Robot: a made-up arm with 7 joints. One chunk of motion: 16 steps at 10 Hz.
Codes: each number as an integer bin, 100 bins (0 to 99) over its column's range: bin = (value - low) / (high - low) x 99, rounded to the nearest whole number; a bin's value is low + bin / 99 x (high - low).
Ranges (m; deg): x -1.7..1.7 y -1.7..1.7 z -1.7..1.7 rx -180..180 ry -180..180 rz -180..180
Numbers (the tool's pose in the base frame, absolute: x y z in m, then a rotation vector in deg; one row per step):
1: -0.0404 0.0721 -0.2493 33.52 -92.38 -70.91
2: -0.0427 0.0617 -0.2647 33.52 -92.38 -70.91
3: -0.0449 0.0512 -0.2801 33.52 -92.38 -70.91
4: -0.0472 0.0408 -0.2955 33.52 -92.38 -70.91
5: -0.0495 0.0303 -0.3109 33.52 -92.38 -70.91
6: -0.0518 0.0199 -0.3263 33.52 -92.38 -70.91
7: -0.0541 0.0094 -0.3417 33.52 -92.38 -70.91
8: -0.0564 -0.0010 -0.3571 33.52 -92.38 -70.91
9: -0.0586 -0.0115 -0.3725 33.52 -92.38 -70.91
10: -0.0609 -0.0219 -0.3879 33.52 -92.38 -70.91
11: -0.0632 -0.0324 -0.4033 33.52 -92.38 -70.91
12: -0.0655 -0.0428 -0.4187 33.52 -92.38 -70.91
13: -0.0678 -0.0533 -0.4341 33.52 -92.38 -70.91
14: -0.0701 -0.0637 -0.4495 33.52 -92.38 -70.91
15: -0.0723 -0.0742 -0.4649 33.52 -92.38 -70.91
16: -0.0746 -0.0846 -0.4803 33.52 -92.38 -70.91
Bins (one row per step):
1: 48 52 42 59 24 30
2: 48 51 42 59 24 30
3: 48 51 41 59 24 30
4: 48 51 41 59 24 30
5: 48 50 40 59 24 30
6: 48 50 40 59 24 30
7: 48 50 40 59 24 30
8: 48 49 39 59 24 30
9: 48 49 39 59 24 30
10: 48 49 38 59 24 30
11: 48 49 38 59 24 30
12: 48 48 37 59 24 30
13: 48 48 37 59 24 30
14: 47 48 36 59 24 30
15: 47 47 36 59 24 30
16: 47 47 36 59 24 30

